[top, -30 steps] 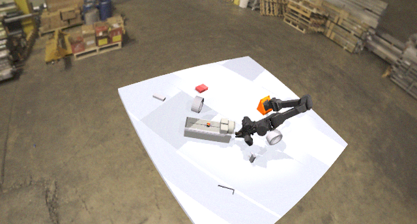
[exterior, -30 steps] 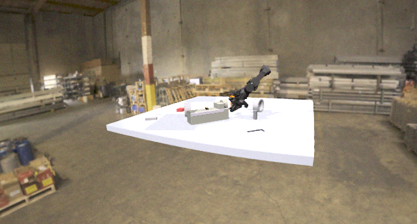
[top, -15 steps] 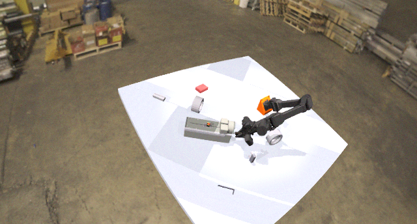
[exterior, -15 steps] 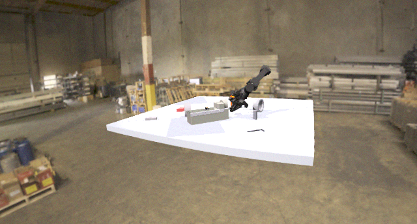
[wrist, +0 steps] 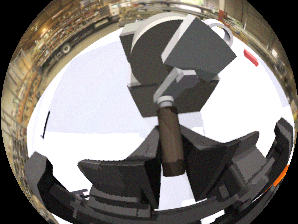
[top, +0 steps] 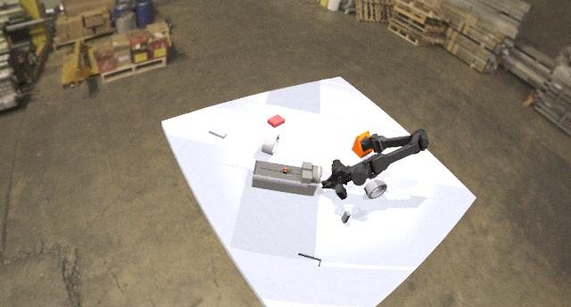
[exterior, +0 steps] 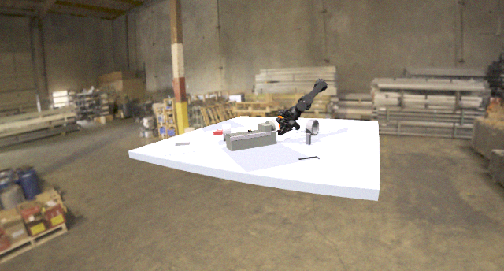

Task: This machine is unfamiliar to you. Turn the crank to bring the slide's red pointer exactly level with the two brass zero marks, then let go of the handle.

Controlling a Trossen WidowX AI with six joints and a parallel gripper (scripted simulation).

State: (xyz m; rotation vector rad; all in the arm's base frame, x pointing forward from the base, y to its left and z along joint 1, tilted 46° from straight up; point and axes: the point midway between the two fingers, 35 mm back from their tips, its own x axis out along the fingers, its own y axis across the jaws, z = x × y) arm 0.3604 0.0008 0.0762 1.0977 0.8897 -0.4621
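Now: gripper tip 20 mm below the dark crank handle, 10 mm to the right of it and 10 mm past it. The rest, counted from my gripper tip: hex key (260 mm ahead, 220 mm to the left, 40 mm below); then red pointer (130 mm to the right, 100 mm ahead, 40 mm above); then small clip (160 mm to the left, 30 mm ahead, 10 mm below).
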